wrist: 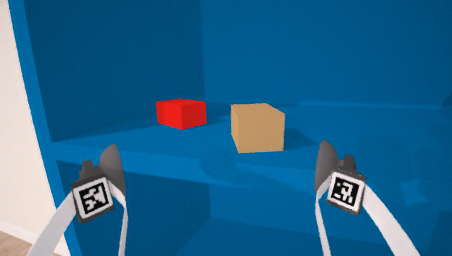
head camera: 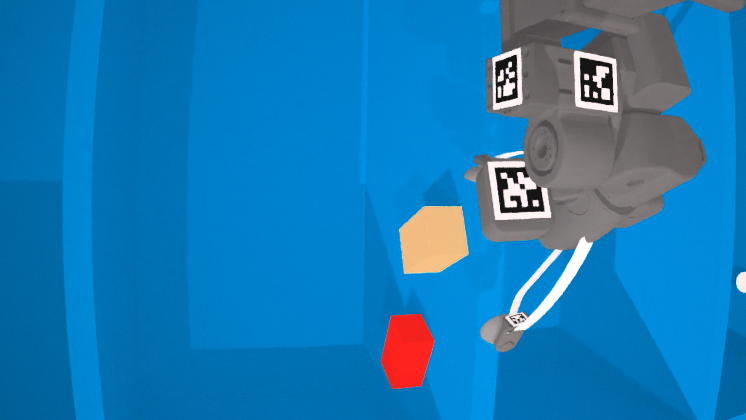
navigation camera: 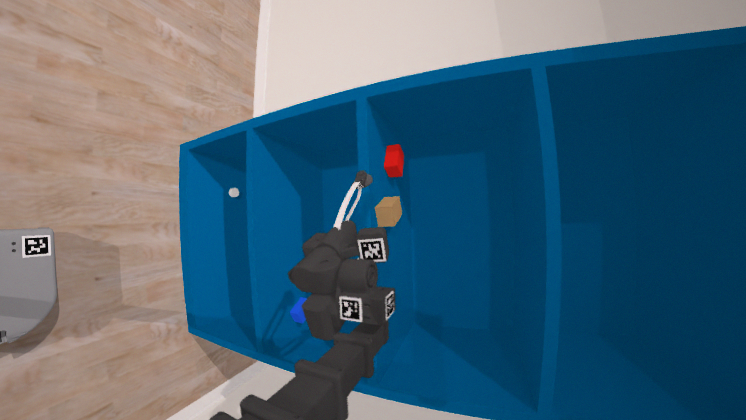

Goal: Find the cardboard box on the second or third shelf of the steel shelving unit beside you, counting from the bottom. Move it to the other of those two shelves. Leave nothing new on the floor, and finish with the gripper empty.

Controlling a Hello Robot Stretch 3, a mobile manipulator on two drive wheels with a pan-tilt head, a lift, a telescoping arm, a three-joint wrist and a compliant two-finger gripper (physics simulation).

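Frame: origin at the robot's base, x ahead, y left, z up, level; millimetres.
Seen in the pictures: gripper, fingertip midpoint: (head camera: 484, 255) (navigation camera: 371, 210).
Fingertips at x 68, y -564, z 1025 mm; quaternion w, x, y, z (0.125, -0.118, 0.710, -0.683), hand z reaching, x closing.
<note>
Offsets run from my fingertips to a thing's top centre. "spot": to the spot under its first point.
The tan cardboard box {0 mm ahead, 156 mm right, 16 mm up} (head camera: 433, 240) (navigation camera: 388, 211) (wrist: 258, 128) sits on the third shelf from the bottom of the blue shelving unit {spot: 41 mm back, 73 mm right, 400 mm up} (head camera: 83, 208) (navigation camera: 553, 208) (wrist: 150, 164). It stands near that shelf's front edge. My gripper (head camera: 488, 253) (navigation camera: 364, 214) (wrist: 220, 160) is open and empty, in front of the shelf's front edge. In the wrist view the box shows beyond the fingertips, between them and a little right of centre. The fingertips appear about level with the shelf edge, lower than the box. One fingertip is hidden behind the wrist in the navigation view.
A red box {167 mm ahead, 239 mm right, 11 mm up} (head camera: 407, 352) (navigation camera: 394, 160) (wrist: 181, 114) sits on the same shelf, left of the cardboard box in the wrist view. A blue block {415 mm back, 291 mm right, 446 mm down} (navigation camera: 298, 310) is on the second shelf, partly behind the wrist. A small white object {136 mm ahead, 325 mm right, 925 mm down} (head camera: 741, 282) (navigation camera: 233, 192) is in the bottom compartment.
</note>
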